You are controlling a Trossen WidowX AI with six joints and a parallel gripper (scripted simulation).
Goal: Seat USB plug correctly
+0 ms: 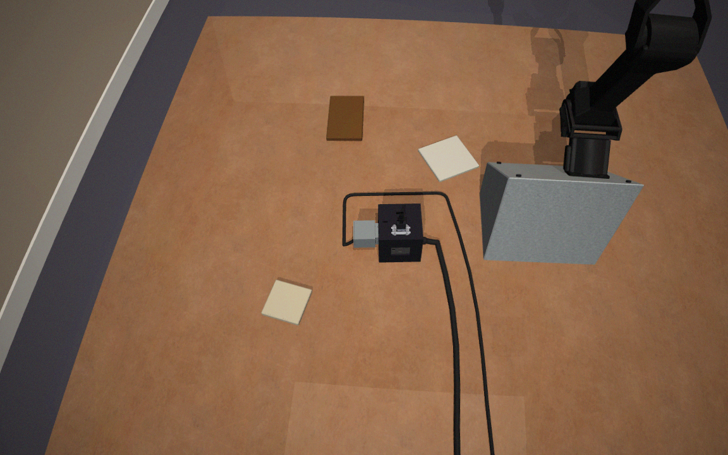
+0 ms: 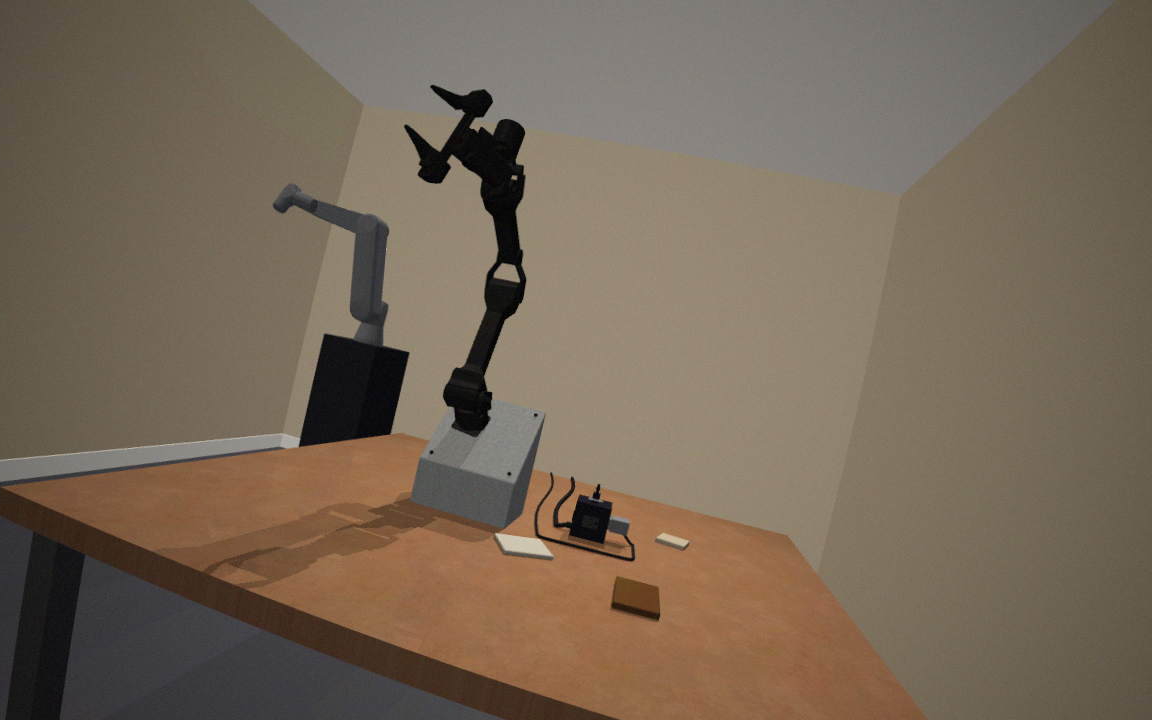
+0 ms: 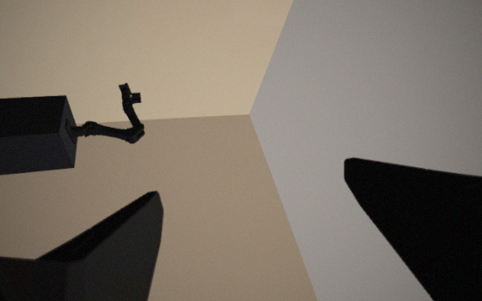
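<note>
The dark USB plug lies 630 mm below my gripper tip, 450 mm to the left of it and 370 mm ahead of it. Round my gripper tip: brown tile: 720 mm below, 530 mm ahead, 130 mm to the left; light grey socket frame: 660 mm below, 450 mm to the left, 370 mm ahead.
</note>
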